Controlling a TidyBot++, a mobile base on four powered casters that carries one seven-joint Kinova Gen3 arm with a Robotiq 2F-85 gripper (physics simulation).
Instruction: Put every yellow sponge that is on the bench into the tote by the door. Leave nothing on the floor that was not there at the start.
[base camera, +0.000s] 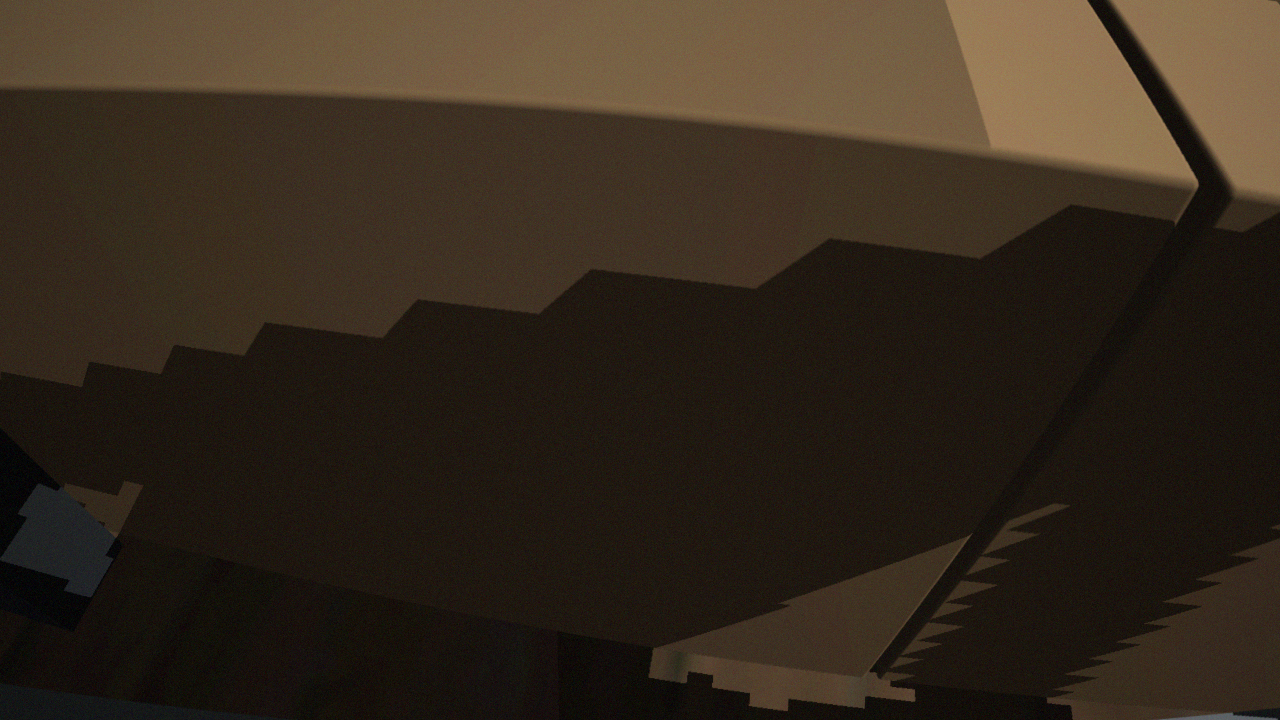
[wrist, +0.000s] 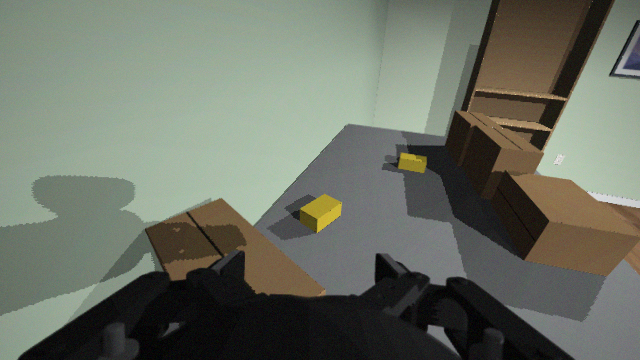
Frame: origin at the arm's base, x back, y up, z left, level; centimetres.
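Seen in the pictures: gripper, fingertip midpoint: (wrist: 310, 267).
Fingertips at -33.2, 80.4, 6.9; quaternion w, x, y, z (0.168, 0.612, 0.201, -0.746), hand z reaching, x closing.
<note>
Pixels of each thing's top centre, then the offset from my fingertips to it, as dx, dy, dz. Level surfaces: height alone.
- grey bench top, surface height: dy -28.6
- second yellow sponge, top centre: (wrist: 413, 157) -80.2, -24.1, -24.0
- cardboard box, top centre: (wrist: 221, 255) -8.1, -10.6, +13.2
In the wrist view a yellow sponge (wrist: 321, 213) lies on the grey bench top (wrist: 370, 240), near the wall-side edge. A second yellow sponge (wrist: 412, 163) lies farther back on the bench, close to the cardboard boxes, with a small uneven patch on its top edge. My gripper (wrist: 310, 267) is open and empty. Its fingers stand apart at the bottom of the wrist view, short of the nearer sponge and apart from it. The tote by the door does not show in either view.
A cardboard box (wrist: 270, 260) stands by the wall, beyond the left finger. Two more boxes (wrist: 565, 225) (wrist: 480, 145) stand along the right of the bench. A tall wooden shelf unit (wrist: 481, 60) stands behind. In the base camera a brown surface (base camera: 447, 223) close to the lens fills most of the view.
</note>
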